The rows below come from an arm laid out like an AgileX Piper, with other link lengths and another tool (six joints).
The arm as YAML. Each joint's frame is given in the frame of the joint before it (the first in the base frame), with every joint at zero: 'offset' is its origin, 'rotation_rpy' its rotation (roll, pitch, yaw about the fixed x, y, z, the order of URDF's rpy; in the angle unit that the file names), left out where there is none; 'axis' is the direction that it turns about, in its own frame. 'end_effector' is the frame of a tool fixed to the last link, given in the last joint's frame.
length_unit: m
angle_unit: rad
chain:
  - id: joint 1
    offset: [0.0, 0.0, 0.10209]
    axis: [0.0, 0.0, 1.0]
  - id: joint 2
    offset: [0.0, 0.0, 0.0]
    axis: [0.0, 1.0, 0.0]
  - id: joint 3
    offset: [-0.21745, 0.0, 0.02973]
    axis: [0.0, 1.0, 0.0]
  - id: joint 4
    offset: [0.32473, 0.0, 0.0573]
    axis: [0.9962, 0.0, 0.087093]
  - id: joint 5
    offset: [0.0, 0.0, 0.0]
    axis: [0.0, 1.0, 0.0]
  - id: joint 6
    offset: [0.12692, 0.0, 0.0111]
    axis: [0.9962, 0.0, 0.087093]
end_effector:
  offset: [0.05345, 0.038, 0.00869]
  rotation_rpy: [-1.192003, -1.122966, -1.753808]
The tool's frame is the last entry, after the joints.
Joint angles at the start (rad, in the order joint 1, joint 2, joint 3, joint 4, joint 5, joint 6):
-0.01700 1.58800 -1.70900 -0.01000 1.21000 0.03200
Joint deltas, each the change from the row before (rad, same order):
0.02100 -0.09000 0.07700 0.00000 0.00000 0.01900
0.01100 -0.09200 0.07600 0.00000 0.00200 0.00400
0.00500 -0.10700 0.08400 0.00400 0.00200 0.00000
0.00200 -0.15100 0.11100 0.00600 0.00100 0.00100
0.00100 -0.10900 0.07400 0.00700 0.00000 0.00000
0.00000 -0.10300 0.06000 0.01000 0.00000 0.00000
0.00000 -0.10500 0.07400 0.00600 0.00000 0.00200
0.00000 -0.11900 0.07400 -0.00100 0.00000 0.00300
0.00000 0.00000 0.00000 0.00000 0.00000 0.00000
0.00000 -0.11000 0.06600 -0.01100 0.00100 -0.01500
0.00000 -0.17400 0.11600 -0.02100 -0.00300 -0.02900
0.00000 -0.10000 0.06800 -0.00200 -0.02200 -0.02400
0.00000 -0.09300 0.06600 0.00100 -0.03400 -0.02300
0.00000 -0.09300 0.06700 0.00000 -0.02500 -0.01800
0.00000 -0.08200 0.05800 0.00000 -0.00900 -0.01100
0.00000 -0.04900 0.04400 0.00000 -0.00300 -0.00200
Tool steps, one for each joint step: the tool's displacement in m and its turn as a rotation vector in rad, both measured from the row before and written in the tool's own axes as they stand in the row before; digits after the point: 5 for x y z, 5 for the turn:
-0.01460 -0.00546 -0.01644 0.01620 0.00660 0.00035
-0.01348 -0.00078 -0.01697 0.01201 0.00854 -0.00660
-0.01419 0.00137 -0.01984 0.01574 0.01473 -0.00520
-0.01840 0.00333 -0.02749 0.02450 0.03090 -0.00388
-0.01257 0.00164 -0.01978 0.02301 0.02719 -0.00328
-0.01014 -0.00010 -0.02030 0.02886 0.03329 -0.00288
-0.01316 0.00318 -0.01538 0.01991 0.02470 -0.00084
-0.01246 0.00352 -0.01838 0.02103 0.03946 -0.00530
0.00000 0.00000 0.00000 0.00000 0.00000 0.00000
-0.01111 0.00511 -0.01603 0.01150 0.03855 -0.02668
-0.01953 0.01104 -0.01815 0.01018 0.05593 -0.04687
-0.00904 0.00334 -0.00819 0.02144 0.04456 -0.03271
-0.00682 0.00190 -0.00576 0.02568 0.05057 -0.03168
-0.00801 0.00264 -0.00463 0.01979 0.04316 -0.02570
-0.00852 0.00288 -0.00366 0.01233 0.02825 -0.01596
-0.00778 0.00326 0.00092 0.00294 0.00698 -0.00322

